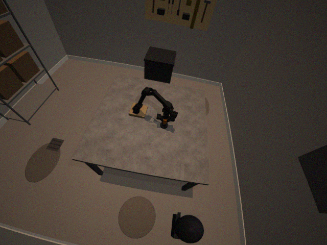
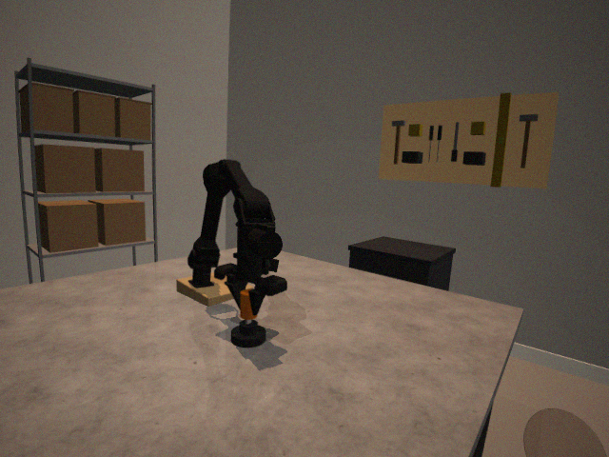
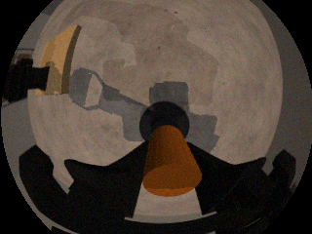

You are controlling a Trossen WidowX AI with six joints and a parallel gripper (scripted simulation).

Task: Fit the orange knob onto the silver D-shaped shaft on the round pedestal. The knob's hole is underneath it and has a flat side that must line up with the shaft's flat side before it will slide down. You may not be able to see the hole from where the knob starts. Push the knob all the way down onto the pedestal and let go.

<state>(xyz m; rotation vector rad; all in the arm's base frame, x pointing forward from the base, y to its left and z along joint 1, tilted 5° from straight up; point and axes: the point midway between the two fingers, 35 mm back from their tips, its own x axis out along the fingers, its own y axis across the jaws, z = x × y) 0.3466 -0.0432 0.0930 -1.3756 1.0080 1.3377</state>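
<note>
Right now my gripper tip is 30 mm below the orange knob. The rest, counted from my gripper tip: round black pedestal 40 mm below.
</note>
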